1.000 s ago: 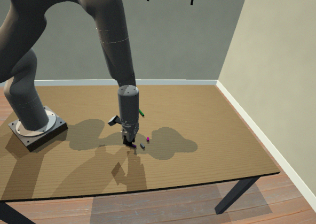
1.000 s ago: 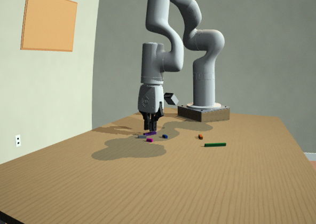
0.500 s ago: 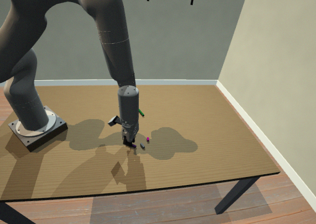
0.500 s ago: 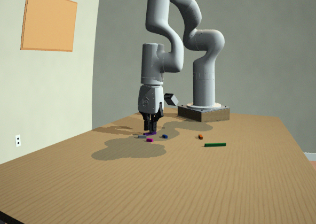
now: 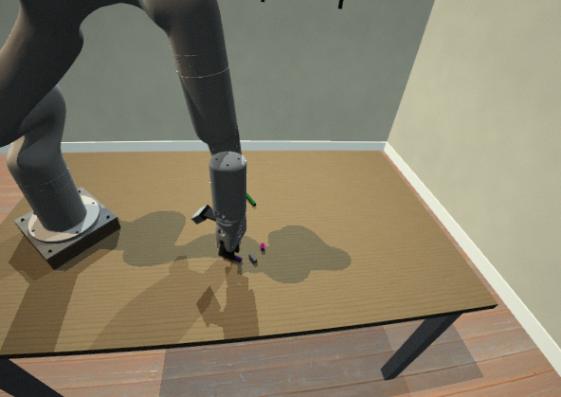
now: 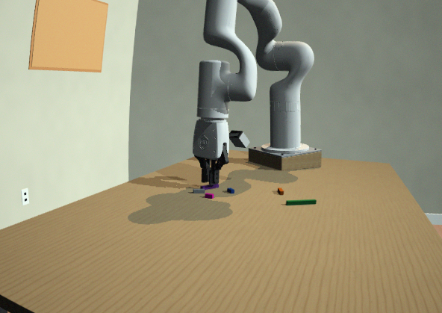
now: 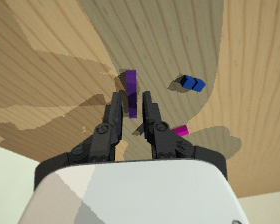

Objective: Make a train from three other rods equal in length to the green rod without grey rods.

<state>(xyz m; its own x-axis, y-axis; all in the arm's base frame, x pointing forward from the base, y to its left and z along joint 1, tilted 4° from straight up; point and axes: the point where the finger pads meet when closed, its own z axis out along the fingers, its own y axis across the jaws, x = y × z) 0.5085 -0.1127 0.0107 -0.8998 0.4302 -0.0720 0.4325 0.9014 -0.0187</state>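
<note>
Right now my hand is 30 mm above the purple rod. From my hand the other things lie so: grey rod (60 mm ahead, 10 mm to the right, 30 mm below); orange rod (40 mm behind, 190 mm to the left, 30 mm below); magenta rod (90 mm ahead, 40 mm to the left, 30 mm below).
</note>
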